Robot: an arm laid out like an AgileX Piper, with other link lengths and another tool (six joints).
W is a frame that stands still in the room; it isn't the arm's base.
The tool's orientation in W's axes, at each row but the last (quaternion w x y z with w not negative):
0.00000, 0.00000, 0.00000, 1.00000
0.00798, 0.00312, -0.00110, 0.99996
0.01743, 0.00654, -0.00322, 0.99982
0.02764, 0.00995, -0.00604, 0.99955
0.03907, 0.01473, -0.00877, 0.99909
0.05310, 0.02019, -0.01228, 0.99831
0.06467, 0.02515, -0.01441, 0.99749
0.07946, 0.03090, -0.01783, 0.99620
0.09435, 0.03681, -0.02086, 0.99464
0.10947, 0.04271, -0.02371, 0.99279
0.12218, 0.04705, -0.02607, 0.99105
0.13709, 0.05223, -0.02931, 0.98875
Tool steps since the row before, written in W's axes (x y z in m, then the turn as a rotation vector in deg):
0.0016, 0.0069, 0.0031, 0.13, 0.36, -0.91
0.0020, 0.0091, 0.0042, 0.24, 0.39, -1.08
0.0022, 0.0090, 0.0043, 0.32, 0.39, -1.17
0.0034, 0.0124, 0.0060, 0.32, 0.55, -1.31
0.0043, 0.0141, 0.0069, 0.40, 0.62, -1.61
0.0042, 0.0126, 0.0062, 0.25, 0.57, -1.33
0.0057, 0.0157, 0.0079, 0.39, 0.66, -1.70
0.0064, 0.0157, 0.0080, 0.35, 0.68, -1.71
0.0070, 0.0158, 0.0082, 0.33, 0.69, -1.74
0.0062, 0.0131, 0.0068, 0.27, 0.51, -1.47
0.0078, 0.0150, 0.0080, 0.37, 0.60, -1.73
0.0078, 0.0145, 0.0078, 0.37, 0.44, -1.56
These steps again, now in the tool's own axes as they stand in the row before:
-0.0016, -0.0069, 0.0031, -0.13, -0.36, -0.91
-0.0018, -0.0091, 0.0042, -0.24, -0.39, -1.08
-0.0018, -0.0091, 0.0043, -0.32, -0.39, -1.17
-0.0026, -0.0126, 0.0059, -0.32, -0.55, -1.31
-0.0030, -0.0145, 0.0068, -0.40, -0.62, -1.61
-0.0026, -0.0131, 0.0060, -0.24, -0.56, -1.33
-0.0032, -0.0165, 0.0077, -0.39, -0.66, -1.70
-0.0033, -0.0168, 0.0077, -0.35, -0.67, -1.71
-0.0033, -0.0171, 0.0079, -0.33, -0.68, -1.74
-0.0026, -0.0144, 0.0065, -0.29, -0.50, -1.47
-0.0031, -0.0168, 0.0077, -0.39, -0.60, -1.73
-0.0027, -0.0164, 0.0074, -0.41, -0.46, -1.55

